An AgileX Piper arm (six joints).
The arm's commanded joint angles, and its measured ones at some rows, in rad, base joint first. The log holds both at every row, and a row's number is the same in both.
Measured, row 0:
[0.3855 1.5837 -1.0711 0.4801 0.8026 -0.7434]
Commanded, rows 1 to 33:
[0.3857 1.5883 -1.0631 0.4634 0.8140 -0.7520]
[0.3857 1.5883 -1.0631 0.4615 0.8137 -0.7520]
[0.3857 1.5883 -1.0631 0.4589 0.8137 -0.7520]
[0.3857 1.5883 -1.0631 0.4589 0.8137 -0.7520]
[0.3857 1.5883 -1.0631 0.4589 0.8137 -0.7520]
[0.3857 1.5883 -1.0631 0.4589 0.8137 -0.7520]
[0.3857 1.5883 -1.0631 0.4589 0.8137 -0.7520]
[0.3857 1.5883 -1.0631 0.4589 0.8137 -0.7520]
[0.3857 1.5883 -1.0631 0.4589 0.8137 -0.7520]
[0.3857 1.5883 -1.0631 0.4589 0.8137 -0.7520]
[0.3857 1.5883 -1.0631 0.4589 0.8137 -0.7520]
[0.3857 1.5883 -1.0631 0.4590 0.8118 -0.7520]
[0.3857 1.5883 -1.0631 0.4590 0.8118 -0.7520]
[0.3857 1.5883 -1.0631 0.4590 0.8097 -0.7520]
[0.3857 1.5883 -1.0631 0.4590 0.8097 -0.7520]
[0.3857 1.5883 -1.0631 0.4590 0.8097 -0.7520]
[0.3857 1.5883 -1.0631 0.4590 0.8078 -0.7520]
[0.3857 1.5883 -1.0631 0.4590 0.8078 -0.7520]
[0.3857 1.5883 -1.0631 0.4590 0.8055 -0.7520]
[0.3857 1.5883 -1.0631 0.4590 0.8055 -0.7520]
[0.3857 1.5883 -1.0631 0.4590 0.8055 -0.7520]
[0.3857 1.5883 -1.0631 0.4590 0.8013 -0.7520]
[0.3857 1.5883 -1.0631 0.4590 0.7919 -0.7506]
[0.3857 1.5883 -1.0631 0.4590 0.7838 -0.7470]
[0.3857 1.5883 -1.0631 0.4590 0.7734 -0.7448]
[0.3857 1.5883 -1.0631 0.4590 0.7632 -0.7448]
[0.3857 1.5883 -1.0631 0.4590 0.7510 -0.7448]
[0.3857 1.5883 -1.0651 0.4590 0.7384 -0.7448]
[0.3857 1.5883 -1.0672 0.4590 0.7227 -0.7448]
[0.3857 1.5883 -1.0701 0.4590 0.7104 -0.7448]
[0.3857 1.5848 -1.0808 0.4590 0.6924 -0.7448]
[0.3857 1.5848 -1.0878 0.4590 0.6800 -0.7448]
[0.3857 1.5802 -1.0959 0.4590 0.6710 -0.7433]
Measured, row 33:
[0.3855 1.5837 -1.0735 0.4801 0.7251 -0.7451]
